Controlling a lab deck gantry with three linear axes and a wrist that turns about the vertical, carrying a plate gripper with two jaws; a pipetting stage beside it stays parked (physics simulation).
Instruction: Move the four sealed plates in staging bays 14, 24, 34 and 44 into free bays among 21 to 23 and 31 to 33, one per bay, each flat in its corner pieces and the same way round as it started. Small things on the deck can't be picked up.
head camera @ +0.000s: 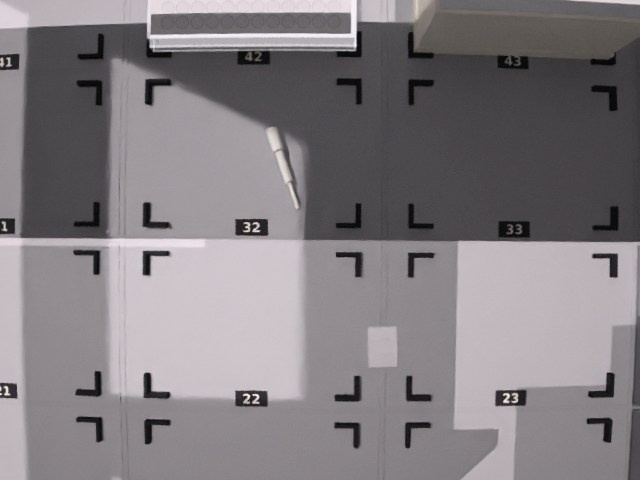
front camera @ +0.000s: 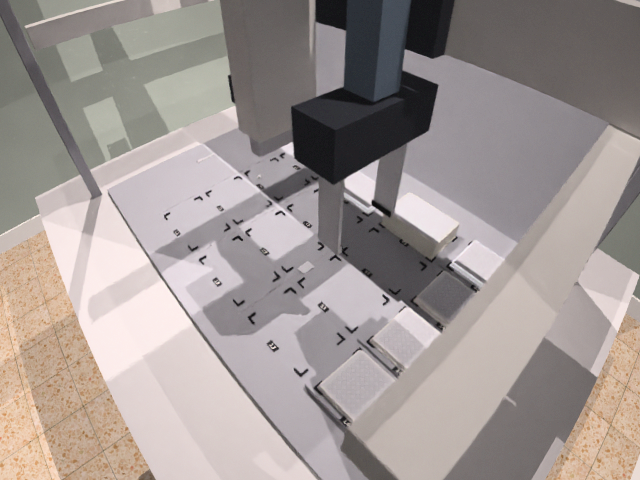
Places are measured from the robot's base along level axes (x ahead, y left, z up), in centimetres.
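Pixels of known places: gripper, fingertip midpoint: (front camera: 357,226); robot's base, origin of the base link: (front camera: 165,216).
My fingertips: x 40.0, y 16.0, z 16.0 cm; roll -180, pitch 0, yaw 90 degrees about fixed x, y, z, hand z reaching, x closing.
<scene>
Ahead of a thing's pixels: the offset from my fingertips to its top centre. "spot": to the spot under its first point.
Four sealed plates stand in a row at the right of the front view: the plate in bay 14 @[spot: dz -13.1, dx +12.8, dy -11.9 cm] (front camera: 356,384) is nearest, then the plate in bay 24 @[spot: dz -13.1, dx +12.8, dy -1.6 cm] (front camera: 404,338), the plate in bay 34 @[spot: dz -13.1, dx +13.0, dy +9.0 cm] (front camera: 445,298), which lies in shadow, and the plate in bay 44 @[spot: dz -13.1, dx +12.4, dy +20.2 cm] (front camera: 476,260). My gripper (front camera: 357,229) is open and empty, with its jaws pointing down above the middle of the deck, left of the row of plates. The head view shows bay 22 @[spot: dz -16.0, dx -19.0, dy -1.0 cm] (head camera: 222,325), bay 23 @[spot: dz -16.0, dx +0.4, dy -0.6 cm] (head camera: 532,320), bay 32 @[spot: dz -16.0, dx -20.1, dy +8.7 cm] (head camera: 206,170) and bay 33 @[spot: dz -16.0, dx -1.0, dy +9.8 cm] (head camera: 511,155) without plates.
A plate @[dz -14.5, dx -17.2, dy +20.4 cm] (head camera: 253,28) (front camera: 360,192) stands in bay 42. A tall cream block @[dz -11.8, dx -0.8, dy +20.4 cm] (front camera: 421,223) (head camera: 522,33) stands in bay 43. A thin pale tool @[dz -15.2, dx -15.2, dy +8.7 cm] (head camera: 282,165) lies in bay 32. A small pale square @[spot: dz -15.9, dx -9.1, dy -2.2 cm] (head camera: 382,346) (front camera: 306,267) lies between bays 22 and 23. The pipetting stage (front camera: 271,72) hangs behind.
</scene>
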